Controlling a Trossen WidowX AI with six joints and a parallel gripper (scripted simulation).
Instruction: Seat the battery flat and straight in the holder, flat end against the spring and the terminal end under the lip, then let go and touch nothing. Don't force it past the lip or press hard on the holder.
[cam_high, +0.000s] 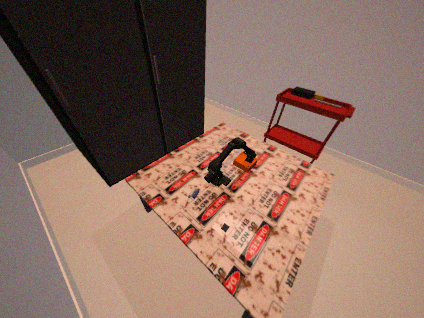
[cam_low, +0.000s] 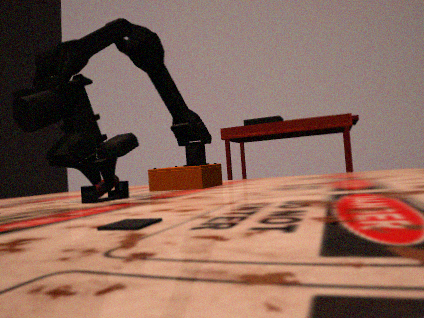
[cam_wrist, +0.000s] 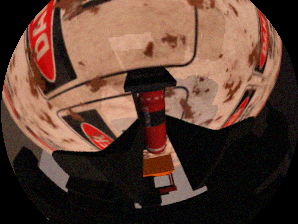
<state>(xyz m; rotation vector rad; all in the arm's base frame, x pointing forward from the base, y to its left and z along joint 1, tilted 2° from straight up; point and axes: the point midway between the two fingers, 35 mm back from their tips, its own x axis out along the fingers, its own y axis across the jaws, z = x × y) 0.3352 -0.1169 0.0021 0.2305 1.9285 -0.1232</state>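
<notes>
Right now my gripper tip is 1 cm below the battery.
</notes>
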